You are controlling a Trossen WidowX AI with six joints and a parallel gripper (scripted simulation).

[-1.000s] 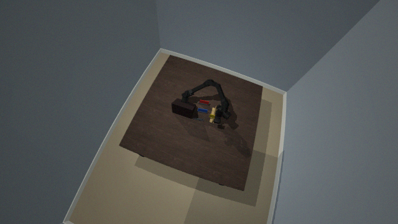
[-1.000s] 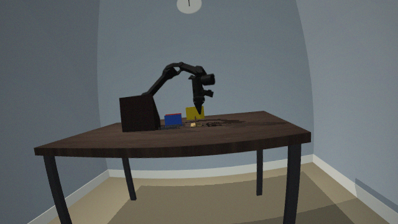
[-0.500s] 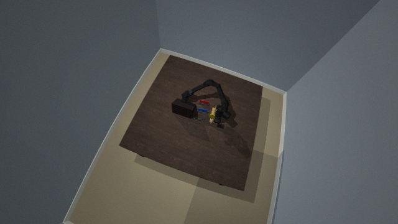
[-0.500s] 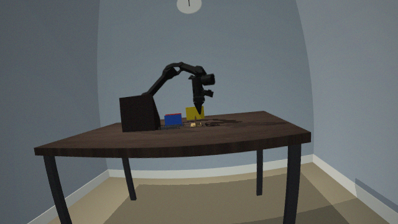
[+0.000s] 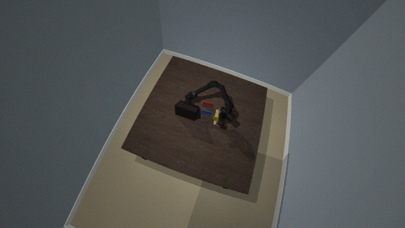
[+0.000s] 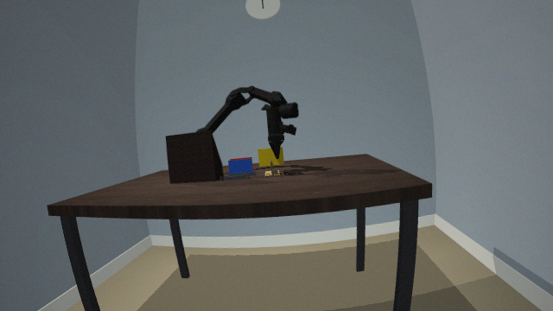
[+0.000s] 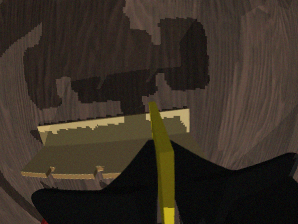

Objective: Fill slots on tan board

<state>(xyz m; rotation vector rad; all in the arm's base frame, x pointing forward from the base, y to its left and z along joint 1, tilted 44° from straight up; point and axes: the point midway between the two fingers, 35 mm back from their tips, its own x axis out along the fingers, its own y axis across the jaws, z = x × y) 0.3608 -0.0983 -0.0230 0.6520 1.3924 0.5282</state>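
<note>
Now: the yellow board 3 cm behind my gripper tip. Round my gripper tip: red board (16 cm to the left, 16 cm behind, 4 cm below); tan board (5 cm to the left, 4 cm below, 3 cm behind); blue board (16 cm behind, 6 cm to the left, 4 cm below).
</note>
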